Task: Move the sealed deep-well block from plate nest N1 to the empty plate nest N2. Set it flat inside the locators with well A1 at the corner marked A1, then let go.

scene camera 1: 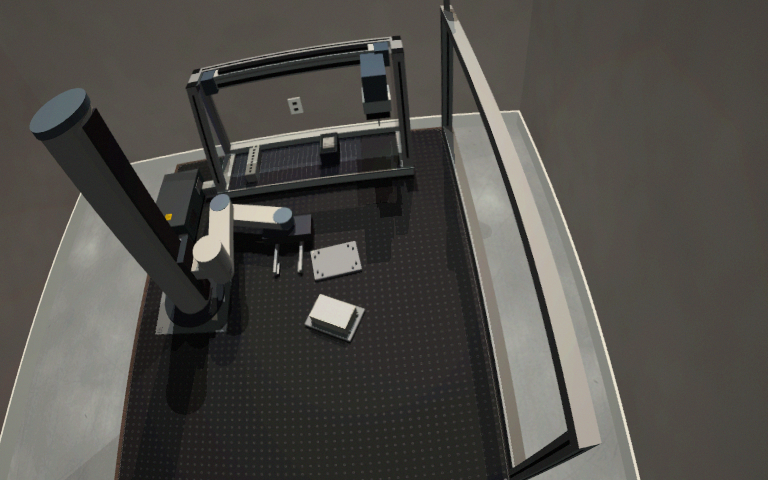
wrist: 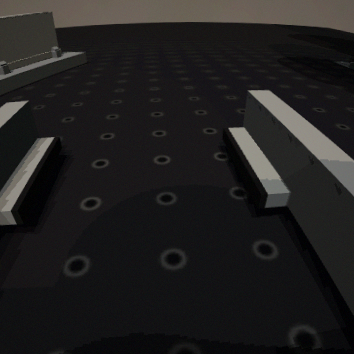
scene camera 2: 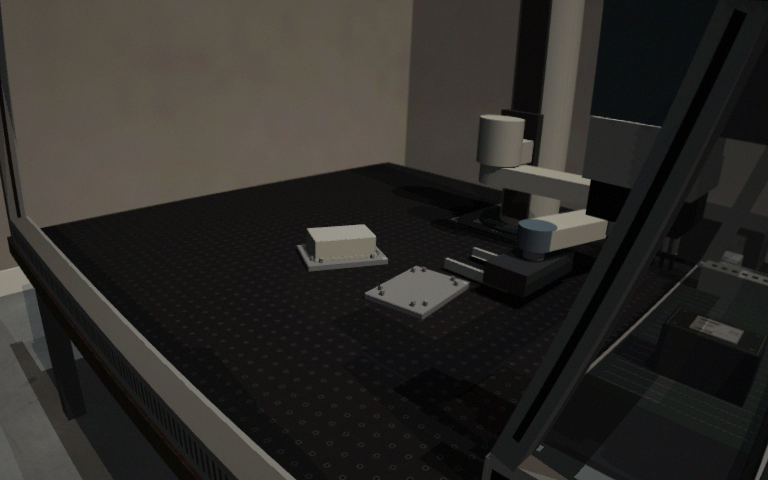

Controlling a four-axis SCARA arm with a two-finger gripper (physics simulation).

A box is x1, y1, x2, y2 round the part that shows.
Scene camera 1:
gripper: [262, 214, 312, 274]
sealed deep-well block: [309, 295, 357, 333]
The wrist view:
gripper: [0, 90, 353, 315]
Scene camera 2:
sealed deep-well block: [306, 224, 376, 261]
